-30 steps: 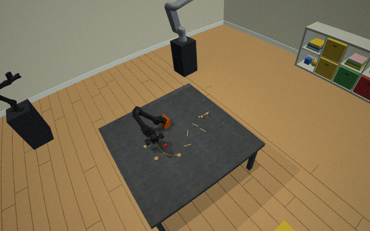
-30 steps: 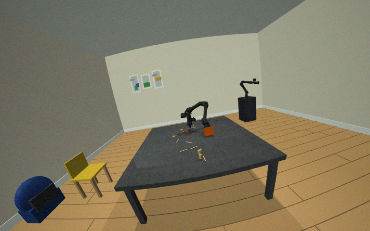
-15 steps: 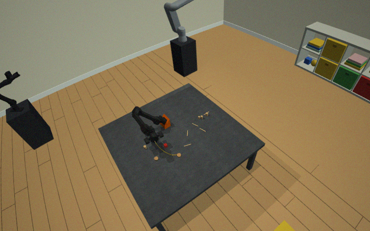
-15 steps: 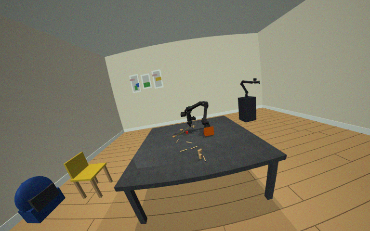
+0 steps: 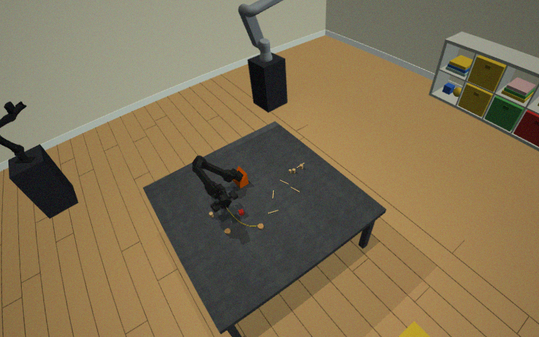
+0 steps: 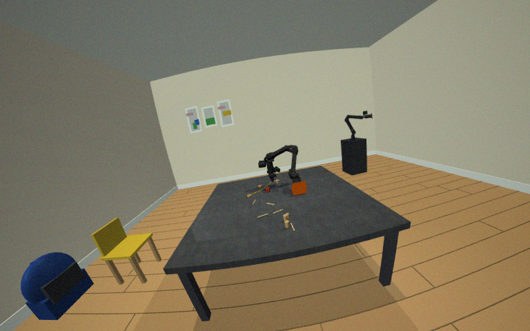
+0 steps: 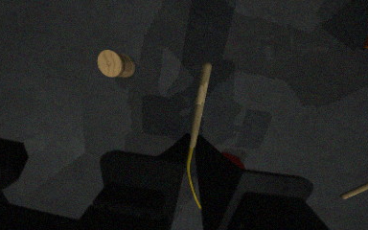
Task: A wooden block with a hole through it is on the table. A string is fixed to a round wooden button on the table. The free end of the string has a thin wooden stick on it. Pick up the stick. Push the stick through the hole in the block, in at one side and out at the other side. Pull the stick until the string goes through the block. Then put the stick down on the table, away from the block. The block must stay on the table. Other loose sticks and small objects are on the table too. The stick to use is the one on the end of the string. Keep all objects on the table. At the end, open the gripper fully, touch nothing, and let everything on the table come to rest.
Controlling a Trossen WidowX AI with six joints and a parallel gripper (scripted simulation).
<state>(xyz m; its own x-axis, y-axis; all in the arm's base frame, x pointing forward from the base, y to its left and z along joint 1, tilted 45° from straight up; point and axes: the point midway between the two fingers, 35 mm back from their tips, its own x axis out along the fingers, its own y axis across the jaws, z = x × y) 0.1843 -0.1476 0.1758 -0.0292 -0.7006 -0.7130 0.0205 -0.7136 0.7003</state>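
My gripper tip is now 70 mm to the right of the red block, 60 mm short of it and 40 mm above it. The rest, counted from my gripper tip: round wooden button 240 mm ahead, 110 mm to the left, 50 mm below; then thin wooden stick 20 mm behind.
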